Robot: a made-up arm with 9 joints. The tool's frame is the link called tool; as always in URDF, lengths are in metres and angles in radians. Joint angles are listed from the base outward.
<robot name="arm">
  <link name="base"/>
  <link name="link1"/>
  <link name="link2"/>
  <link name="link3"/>
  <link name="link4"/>
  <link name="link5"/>
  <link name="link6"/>
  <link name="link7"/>
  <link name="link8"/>
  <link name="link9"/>
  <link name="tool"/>
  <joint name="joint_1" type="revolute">
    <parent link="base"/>
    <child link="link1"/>
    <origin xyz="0 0 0.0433" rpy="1.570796 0 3.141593"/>
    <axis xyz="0 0 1"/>
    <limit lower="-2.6" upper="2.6"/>
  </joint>
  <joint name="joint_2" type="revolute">
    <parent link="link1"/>
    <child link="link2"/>
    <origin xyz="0.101 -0.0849 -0.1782" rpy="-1.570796 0 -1.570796"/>
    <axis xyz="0 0 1"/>
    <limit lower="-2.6" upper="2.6"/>
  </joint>
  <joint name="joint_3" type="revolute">
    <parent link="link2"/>
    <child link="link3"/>
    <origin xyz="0.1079 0.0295 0.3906" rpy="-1.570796 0 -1.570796"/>
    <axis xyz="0 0 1"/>
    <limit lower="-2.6" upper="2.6"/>
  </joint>
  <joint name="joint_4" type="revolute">
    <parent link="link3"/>
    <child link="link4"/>
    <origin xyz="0.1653 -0.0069 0.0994" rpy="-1.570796 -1.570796 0"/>
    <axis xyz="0 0 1"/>
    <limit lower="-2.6" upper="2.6"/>
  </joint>
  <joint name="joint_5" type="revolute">
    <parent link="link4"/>
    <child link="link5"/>
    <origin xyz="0.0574 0.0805 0.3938" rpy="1.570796 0 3.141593"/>
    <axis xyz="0 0 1"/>
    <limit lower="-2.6" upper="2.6"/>
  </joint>
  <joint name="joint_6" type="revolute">
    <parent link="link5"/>
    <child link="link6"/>
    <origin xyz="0.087 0.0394 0.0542" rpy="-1.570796 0 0"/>
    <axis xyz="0 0 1"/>
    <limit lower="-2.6" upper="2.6"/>
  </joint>
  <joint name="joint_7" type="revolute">
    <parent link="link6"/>
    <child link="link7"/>
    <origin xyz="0.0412 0.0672 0.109" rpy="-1.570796 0 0"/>
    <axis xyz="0 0 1"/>
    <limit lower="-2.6" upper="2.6"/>
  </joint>
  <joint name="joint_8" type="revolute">
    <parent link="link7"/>
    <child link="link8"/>
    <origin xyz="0.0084 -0.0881 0.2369" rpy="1.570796 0 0"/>
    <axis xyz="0 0 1"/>
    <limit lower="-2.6" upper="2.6"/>
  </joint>
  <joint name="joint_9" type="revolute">
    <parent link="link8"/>
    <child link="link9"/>
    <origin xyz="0.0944 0.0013 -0.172" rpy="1.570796 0 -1.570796"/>
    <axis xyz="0 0 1"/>
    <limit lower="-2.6" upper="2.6"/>
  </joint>
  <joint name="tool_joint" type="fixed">
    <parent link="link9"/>
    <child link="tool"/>
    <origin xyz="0.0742 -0.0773 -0.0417" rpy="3.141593 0 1.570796"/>
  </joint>
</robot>
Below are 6 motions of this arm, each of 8 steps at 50 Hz.
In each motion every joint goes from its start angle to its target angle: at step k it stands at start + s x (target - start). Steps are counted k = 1, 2, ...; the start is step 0. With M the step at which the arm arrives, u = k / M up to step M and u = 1 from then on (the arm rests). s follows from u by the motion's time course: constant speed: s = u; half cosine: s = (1 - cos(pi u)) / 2; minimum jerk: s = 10 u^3 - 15 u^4 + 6 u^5.
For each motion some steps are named. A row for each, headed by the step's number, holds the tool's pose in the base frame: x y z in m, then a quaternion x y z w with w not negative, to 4 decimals.
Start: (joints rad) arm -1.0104 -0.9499 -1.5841 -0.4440 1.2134 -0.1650 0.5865 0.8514 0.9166
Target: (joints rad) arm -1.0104 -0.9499 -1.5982 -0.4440 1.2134 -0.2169 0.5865 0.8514 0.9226
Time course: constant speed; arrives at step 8
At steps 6, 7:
6: -0.6151 0.2606 -0.2176 0.0537 -0.3642 0.3402 0.8653
7: -0.6177 0.2616 -0.2191 0.0510 -0.3667 0.3402 0.8644

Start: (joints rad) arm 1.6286 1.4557 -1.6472 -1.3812 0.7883 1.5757 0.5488 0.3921 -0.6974
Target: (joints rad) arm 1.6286 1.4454 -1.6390 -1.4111 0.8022 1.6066 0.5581 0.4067 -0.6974
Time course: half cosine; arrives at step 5
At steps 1, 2, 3, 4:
1: -0.2008 -0.4829 0.5584 0.2966 0.7032 0.6022 0.2344
2: -0.2009 -0.4847 0.5580 0.2990 0.7009 0.6015 0.2399
3: -0.2010 -0.4870 0.5576 0.3020 0.6981 0.6005 0.2466
4: -0.2012 -0.4888 0.5572 0.3045 0.6958 0.5998 0.2520

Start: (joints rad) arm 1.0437 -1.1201 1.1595 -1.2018 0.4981 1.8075 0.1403 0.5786 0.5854
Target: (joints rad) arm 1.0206 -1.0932 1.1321 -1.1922 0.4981 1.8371 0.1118 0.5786 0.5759
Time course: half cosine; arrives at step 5
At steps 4, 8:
4: -0.6873 -0.0412 0.1603 -0.1358 -0.1722 0.9741 0.0550
8: -0.6880 -0.0414 0.1578 -0.1396 -0.1715 0.9737 0.0543

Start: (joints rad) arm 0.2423 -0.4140 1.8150 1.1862 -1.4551 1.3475 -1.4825 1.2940 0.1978
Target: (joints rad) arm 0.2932 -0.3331 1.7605 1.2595 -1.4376 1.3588 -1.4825 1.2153 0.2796
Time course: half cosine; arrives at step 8
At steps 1, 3, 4, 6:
1: -0.8336 -0.6927 -0.3822 0.6750 -0.4769 -0.0242 0.5625
3: -0.8271 -0.7069 -0.3636 0.6717 -0.4682 -0.0222 0.5736
4: -0.8221 -0.7166 -0.3504 0.6694 -0.4621 -0.0208 0.5814
6: -0.8123 -0.7342 -0.3258 0.6650 -0.4506 -0.0186 0.5953

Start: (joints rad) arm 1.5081 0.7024 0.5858 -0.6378 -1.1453 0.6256 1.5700 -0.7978 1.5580
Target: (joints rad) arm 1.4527 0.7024 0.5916 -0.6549 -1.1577 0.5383 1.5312 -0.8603 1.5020
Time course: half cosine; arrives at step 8
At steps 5, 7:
5: -0.1511 -0.3527 0.0783 0.2681 -0.5179 -0.3348 0.7401
7: -0.1511 -0.3485 0.0761 0.2621 -0.5361 -0.3164 0.7374

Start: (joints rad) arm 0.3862 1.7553 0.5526 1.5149 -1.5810 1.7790 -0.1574 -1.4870 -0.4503
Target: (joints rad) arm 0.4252 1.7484 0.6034 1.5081 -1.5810 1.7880 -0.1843 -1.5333 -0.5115
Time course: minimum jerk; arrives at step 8
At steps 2, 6, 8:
2: 0.0434 -0.2676 0.0132 -0.1840 -0.7136 0.3985 0.5461
6: 0.0522 -0.2673 0.0312 -0.2186 -0.7115 0.4056 0.5305
8: 0.0534 -0.2673 0.0335 -0.2232 -0.7111 0.4065 0.5285

